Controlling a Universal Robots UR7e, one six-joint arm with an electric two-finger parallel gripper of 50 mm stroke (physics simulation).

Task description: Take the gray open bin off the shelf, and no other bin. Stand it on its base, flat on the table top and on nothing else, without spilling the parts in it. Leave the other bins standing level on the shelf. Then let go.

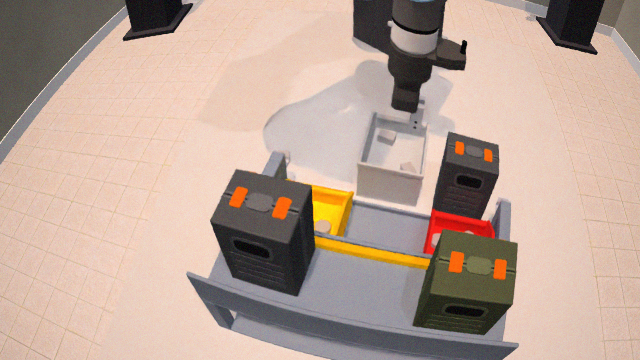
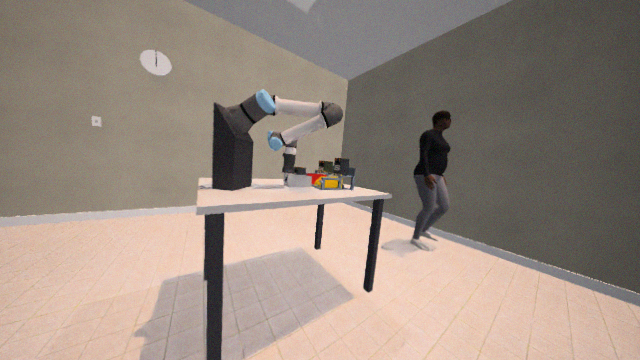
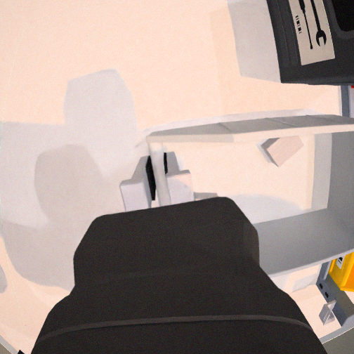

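Where they show: gripper, between the fingertips: point(image 1: 414, 126) point(image 2: 285, 181); arm's base, origin of its link: point(image 2: 235, 122).
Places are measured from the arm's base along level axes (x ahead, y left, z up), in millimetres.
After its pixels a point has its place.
The gray open bin point(image 1: 389, 186) @[x 494, y -61, z -318 mm] point(image 2: 299, 181) @[x 392, y -91, z -318 mm] point(image 3: 295, 236) is off the shelf, upright and looking level, between the shelf and the arm's base. It is at or very low over the table top point(image 2: 250, 200) @[x -26, y -339, z -358 mm]; I cannot tell whether its base touches. Two light parts show inside it, one near the far end point(image 1: 386, 137) @[x 365, y -58, z -339 mm] and one near the shelf end point(image 1: 408, 167) @[x 435, y -24, z -338 mm]. My gripper point(image 1: 416, 120) @[x 337, y -3, z -333 mm] point(image 3: 159, 167) is shut on the bin's end wall farthest from the shelf, one finger inside and one outside. The yellow bin point(image 1: 332, 212) @[x 522, y -146, z -349 mm] and red bin point(image 1: 460, 219) @[x 556, y 52, z -317 mm] stand on the shelf point(image 1: 390, 225) @[x 542, y -57, z -352 mm].
A dark case point(image 1: 467, 175) @[x 530, y 50, z -245 mm] point(image 3: 280, 40) stands close beside the gray bin, in front of the red bin. Another dark case point(image 1: 262, 230) @[x 703, y -204, z -136 mm] and a green case point(image 1: 465, 285) @[x 750, y -4, z -161 mm] stand on the shelf unit's upper board. A person point(image 2: 434, 155) is beyond the table.
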